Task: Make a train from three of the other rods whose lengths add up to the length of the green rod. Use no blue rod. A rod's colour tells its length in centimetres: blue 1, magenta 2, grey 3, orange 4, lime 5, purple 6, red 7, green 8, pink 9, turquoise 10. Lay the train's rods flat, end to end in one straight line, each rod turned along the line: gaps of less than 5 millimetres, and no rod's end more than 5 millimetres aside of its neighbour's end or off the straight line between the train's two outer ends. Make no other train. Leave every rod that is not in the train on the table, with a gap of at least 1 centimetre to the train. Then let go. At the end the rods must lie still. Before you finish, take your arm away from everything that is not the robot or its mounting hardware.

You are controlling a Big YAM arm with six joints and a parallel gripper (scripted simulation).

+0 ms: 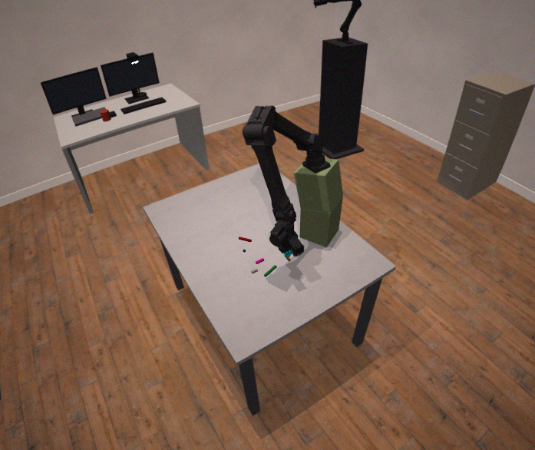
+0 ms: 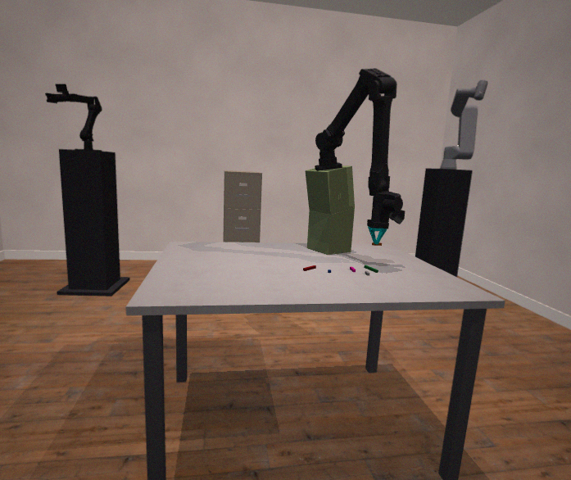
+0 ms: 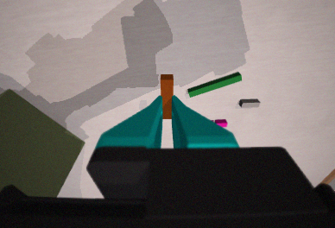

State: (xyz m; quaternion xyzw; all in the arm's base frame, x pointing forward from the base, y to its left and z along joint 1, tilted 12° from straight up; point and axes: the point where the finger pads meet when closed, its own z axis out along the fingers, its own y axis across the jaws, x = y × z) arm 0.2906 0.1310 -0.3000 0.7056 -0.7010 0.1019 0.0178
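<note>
Right now my hand is 14 cm short of the grey rod, 10 cm above it and 7 cm to the left of it. The rest, counted from my hand: orange rod (1 cm below); then green rod (10 cm below, 7 cm ahead, 3 cm to the right); then small blue rod (22 cm to the right, 13 cm ahead, 10 cm below).
</note>
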